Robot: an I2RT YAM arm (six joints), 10 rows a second.
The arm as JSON. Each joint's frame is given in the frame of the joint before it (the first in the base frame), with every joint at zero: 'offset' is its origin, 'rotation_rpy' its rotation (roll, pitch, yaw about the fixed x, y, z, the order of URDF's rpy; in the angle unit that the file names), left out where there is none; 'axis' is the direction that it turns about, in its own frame. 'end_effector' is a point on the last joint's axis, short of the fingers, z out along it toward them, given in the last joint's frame.
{
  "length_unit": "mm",
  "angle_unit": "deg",
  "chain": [
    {
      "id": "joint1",
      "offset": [
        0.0,
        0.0,
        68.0
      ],
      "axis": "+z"
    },
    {
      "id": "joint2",
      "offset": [
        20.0,
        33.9,
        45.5
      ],
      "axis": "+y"
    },
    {
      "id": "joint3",
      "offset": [
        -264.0,
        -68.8,
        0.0
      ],
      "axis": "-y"
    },
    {
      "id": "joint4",
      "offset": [
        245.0,
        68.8,
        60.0
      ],
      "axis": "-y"
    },
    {
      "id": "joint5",
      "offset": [
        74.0,
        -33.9,
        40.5
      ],
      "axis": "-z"
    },
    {
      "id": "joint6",
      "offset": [
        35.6,
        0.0,
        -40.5
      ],
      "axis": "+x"
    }
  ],
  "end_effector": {
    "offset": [
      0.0,
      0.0,
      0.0
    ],
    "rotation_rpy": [
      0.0,
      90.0,
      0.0
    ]
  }
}
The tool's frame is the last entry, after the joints.
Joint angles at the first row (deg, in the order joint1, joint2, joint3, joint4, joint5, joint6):
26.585 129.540 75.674 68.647 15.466 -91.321
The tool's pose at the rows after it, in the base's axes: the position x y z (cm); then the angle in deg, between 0 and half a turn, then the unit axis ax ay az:
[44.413, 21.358, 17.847, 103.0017, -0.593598, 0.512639, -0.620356]
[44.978, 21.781, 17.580, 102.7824, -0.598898, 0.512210, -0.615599]
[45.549, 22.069, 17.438, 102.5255, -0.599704, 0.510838, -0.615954]
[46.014, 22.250, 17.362, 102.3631, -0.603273, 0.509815, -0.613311]
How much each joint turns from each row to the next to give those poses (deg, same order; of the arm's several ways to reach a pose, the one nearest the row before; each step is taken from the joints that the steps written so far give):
0.171 1.683 2.049 -0.363 -0.434 0.268
0.110 1.413 2.079 -0.997 -0.453 0.251
-0.018 1.335 2.051 -0.533 -0.248 0.011
-0.087 0.894 1.590 -0.863 -0.486 0.140

